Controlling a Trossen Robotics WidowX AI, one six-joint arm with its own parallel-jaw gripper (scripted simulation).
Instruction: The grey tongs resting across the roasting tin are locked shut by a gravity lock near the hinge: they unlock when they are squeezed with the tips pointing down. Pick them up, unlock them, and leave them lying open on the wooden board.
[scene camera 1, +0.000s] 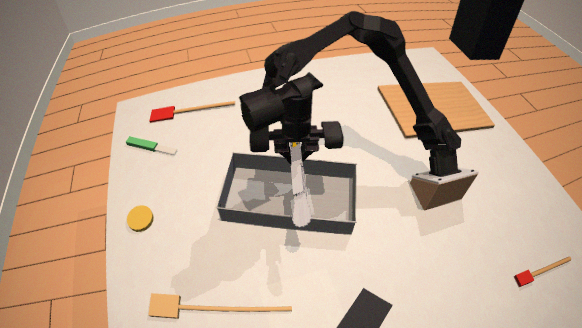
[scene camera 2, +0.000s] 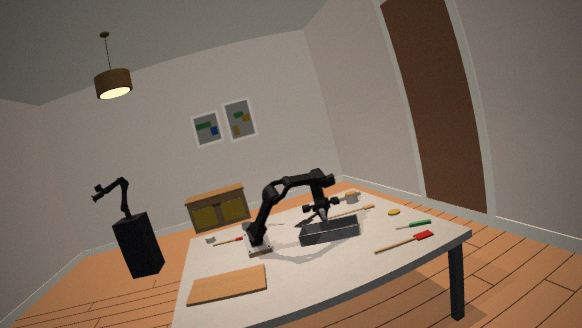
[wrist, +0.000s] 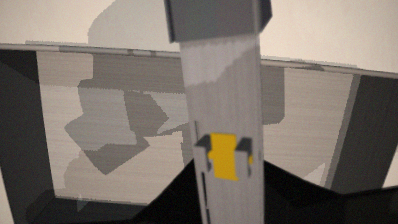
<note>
In view: my gripper (scene camera 1: 295, 162), a yellow lock piece (wrist: 223, 145), a wooden board (scene camera 1: 453, 99) and a grey roasting tin (wrist: 95, 128).
My gripper is seen too in the wrist view (wrist: 221, 162). The wooden board also shows in scene camera 2 (scene camera 2: 237, 283).
</note>
